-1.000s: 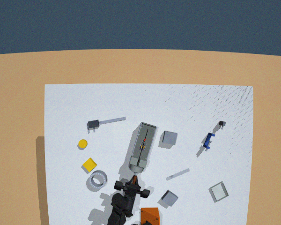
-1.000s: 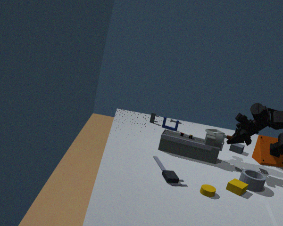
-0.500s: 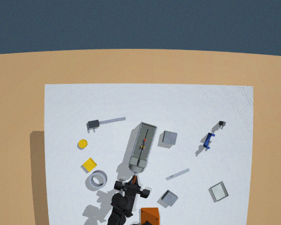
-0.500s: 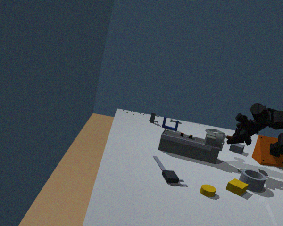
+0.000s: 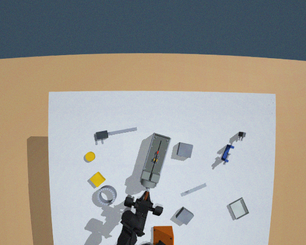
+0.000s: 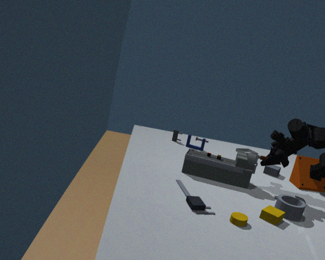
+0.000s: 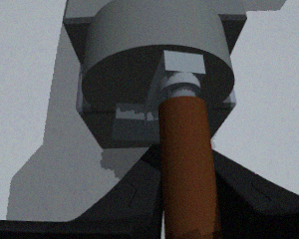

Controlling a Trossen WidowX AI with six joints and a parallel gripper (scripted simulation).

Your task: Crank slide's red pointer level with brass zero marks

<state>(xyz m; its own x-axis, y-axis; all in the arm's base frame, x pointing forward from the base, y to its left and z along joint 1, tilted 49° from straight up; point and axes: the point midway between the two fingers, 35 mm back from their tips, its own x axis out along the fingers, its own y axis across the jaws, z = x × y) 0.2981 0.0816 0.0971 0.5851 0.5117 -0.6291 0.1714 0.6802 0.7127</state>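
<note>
The brown crank handle is 3 cm above my gripper tip and 2 cm behind it. Round my gripper tip: flat grey bar (25 cm to the right, 9 cm below, 1 cm ahead); then red pointer (21 cm ahead, 3 cm to the right, 1 cm below); then yellow block (28 cm to the left, 8 cm below).
</note>
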